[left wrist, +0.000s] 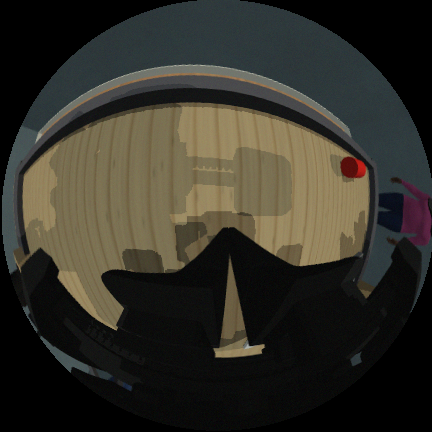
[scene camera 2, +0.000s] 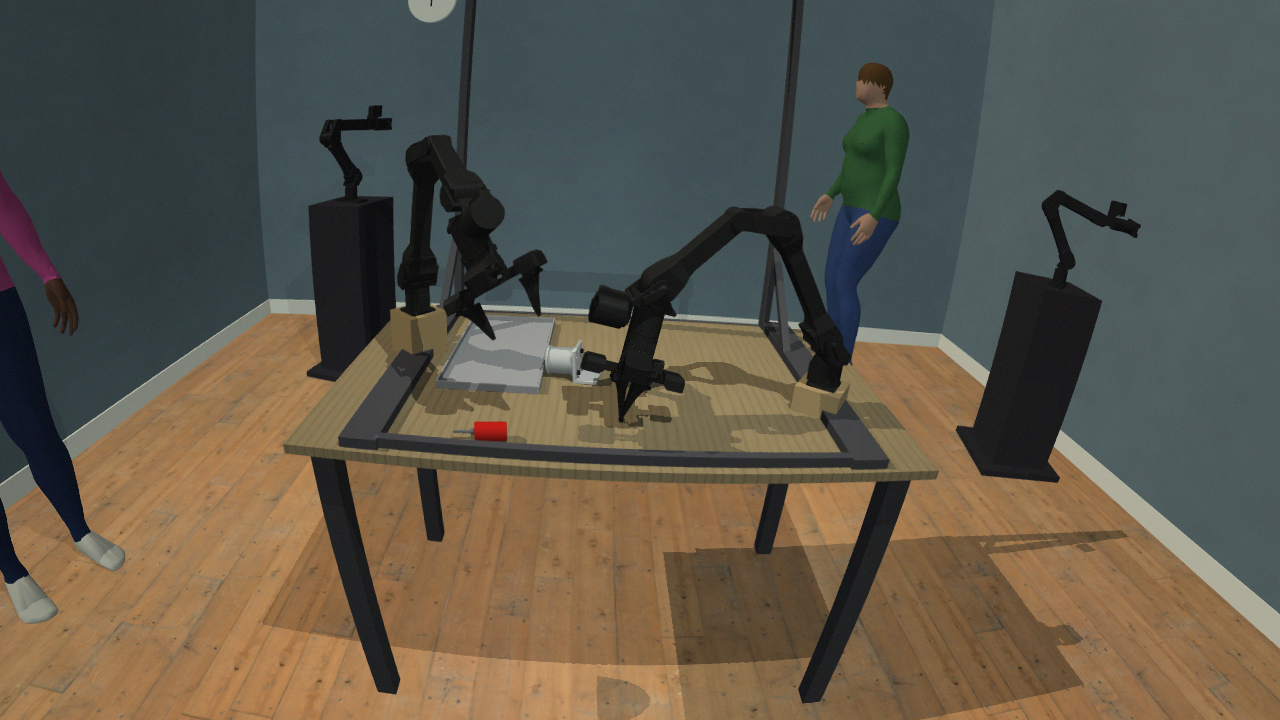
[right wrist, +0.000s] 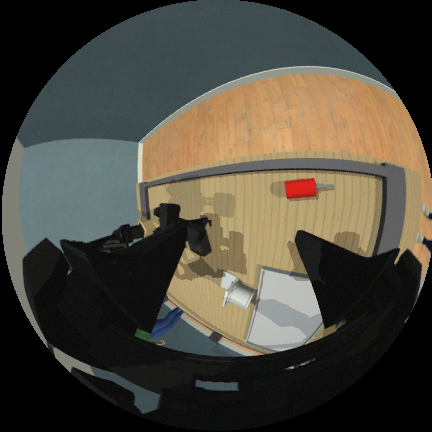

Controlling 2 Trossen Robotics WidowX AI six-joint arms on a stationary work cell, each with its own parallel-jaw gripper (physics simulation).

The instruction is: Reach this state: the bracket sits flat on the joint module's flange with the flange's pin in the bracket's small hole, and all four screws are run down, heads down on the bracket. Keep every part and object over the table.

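Where they show: left gripper, fingertip midpoint: point(left wrist: 227, 232) point(scene camera 2: 620, 416) point(right wrist: 207, 218); right gripper, fingertip midpoint: point(scene camera 2: 516, 327) point(right wrist: 243, 233); left arm's base at its link origin: point(scene camera 2: 823, 384) point(right wrist: 141, 230); right arm's base at its link origin: point(scene camera 2: 417, 310).
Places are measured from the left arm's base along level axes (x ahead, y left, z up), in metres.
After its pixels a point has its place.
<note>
The white joint module point(scene camera 2: 562, 360) {z -0.011, x 0.494, y 0.241 m} point(right wrist: 241, 295) {z -0.006, x 0.505, y 0.243 m} lies on its side beside the tray, flange facing the picture's right in the scene view. The bracket point(scene camera 2: 588, 377) {z -0.048, x 0.449, y 0.207 m} point(right wrist: 229, 280) {z -0.048, x 0.457, y 0.206 m} is against that flange; its pin and hole are too small to make out. My left gripper point(scene camera 2: 622, 419) {z -0.040, x 0.292, y 0.323 m} point(left wrist: 227, 232) {z -0.040, x 0.292, y 0.323 m} is shut, tips low at the table in front of the bracket. A small dark screw-like shape point(right wrist: 209, 222) {z -0.047, x 0.301, y 0.314 m} shows at its tips in the right wrist view; whether it touches them I cannot tell. My right gripper point(scene camera 2: 515, 325) {z 0.140, x 0.422, y 0.464 m} point(right wrist: 243, 233) {z 0.140, x 0.422, y 0.464 m} is open and empty, above the tray.
The grey tray point(scene camera 2: 496, 353) {z -0.052, x 0.692, y 0.237 m} point(right wrist: 270, 330) {z -0.052, x 0.700, y 0.150 m} is at the back left of the table in the scene view. A red-handled screwdriver point(scene camera 2: 490, 430) {z -0.029, x 0.425, y 0.532 m} point(left wrist: 353, 167) {z -0.030, x 0.415, y 0.501 m} point(right wrist: 300, 188) {z -0.022, x 0.435, y 0.521 m} lies near the front left. A dark frame rail point(scene camera 2: 626, 454) {z -0.035, x 0.209, y 0.435 m} runs along the front edge.
</note>
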